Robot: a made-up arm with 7 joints.
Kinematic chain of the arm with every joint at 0, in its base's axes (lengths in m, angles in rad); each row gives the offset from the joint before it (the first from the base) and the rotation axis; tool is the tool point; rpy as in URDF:
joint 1: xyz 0 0 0.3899 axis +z
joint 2: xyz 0 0 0 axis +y
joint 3: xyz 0 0 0.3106 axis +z
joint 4: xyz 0.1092 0 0 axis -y
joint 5: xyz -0.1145 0 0.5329 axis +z
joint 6: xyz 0 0 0 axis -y
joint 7: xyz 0.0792 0 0 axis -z
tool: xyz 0 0 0 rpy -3.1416 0 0
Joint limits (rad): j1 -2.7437..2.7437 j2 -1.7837..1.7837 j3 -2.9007..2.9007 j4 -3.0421..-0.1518 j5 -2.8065..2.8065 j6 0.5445..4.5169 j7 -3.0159..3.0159
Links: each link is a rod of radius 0.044 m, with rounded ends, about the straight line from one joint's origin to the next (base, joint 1, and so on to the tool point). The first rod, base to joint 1, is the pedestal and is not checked.
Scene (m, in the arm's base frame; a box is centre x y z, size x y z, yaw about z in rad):
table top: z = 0
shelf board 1: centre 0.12 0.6 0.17 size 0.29 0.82 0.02 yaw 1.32
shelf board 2: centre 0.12 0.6 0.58 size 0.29 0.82 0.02 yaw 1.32
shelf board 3: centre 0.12 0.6 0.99 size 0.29 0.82 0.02 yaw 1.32
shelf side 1: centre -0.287 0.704 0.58 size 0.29 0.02 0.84 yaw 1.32
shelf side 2: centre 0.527 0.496 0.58 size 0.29 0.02 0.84 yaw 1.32
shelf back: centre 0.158 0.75 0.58 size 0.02 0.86 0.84 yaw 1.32
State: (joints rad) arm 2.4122 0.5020 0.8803 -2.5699 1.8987 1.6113 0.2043
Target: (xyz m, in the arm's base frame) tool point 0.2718 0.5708 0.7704
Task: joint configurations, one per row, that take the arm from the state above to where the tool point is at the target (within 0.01 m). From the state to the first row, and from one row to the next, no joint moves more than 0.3 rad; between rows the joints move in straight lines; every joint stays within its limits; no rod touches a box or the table.
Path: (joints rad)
1: 2.3041 0.2612 0.7548 -2.4958 1.9100 1.8094 0.1841
2: 2.1960 0.0203 0.6292 -2.4217 1.9214 2.0075 0.1639
3: 2.0880 -0.2205 0.5037 -2.3475 1.9327 2.2055 0.1436
4: 1.9799 -0.4614 0.3782 -2.2734 1.9440 2.4036 0.1234
5: 1.7412 -0.6957 0.1964 -2.3945 1.9372 2.2150 0.1504
6: 1.5025 -0.9300 0.0147 -2.5155 1.9303 2.0264 0.1773
7: 1.2638 -1.1644 -0.1671 -2.6365 1.9234 1.8378 0.2043
8: 1.3063 -0.8790 -0.1843 -2.4131 1.9104 1.7954 0.2043
9: 1.3489 -0.5935 -0.2015 -2.1898 1.8973 1.7529 0.2043
10: 1.3915 -0.3081 -0.2187 -1.9664 1.8842 1.7104 0.2043

